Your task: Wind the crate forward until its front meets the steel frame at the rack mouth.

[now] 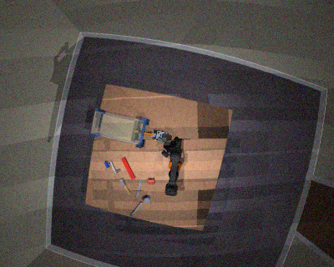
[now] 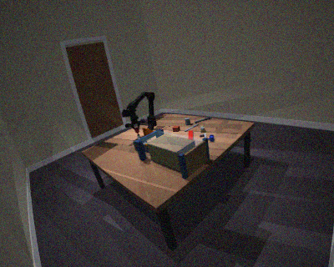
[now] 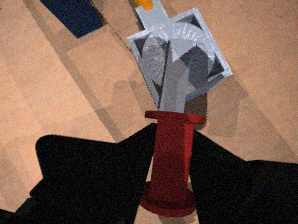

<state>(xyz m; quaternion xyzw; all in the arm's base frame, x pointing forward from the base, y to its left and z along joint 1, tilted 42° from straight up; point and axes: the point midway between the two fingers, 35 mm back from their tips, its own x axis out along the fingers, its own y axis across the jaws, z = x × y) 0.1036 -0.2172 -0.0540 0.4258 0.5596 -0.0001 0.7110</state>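
Now: the red-knobbed winch handle 20 mm ahead of my gripper tip, 10 mm to the right of it and 30 mm below it. Also, from my gripper tip: blue frame (230 mm ahead, 40 mm to the right, 30 mm below); then grey hand winch (60 mm ahead, 50 mm to the right, 100 mm below); then red knob (10 mm behind, 10 mm to the left).
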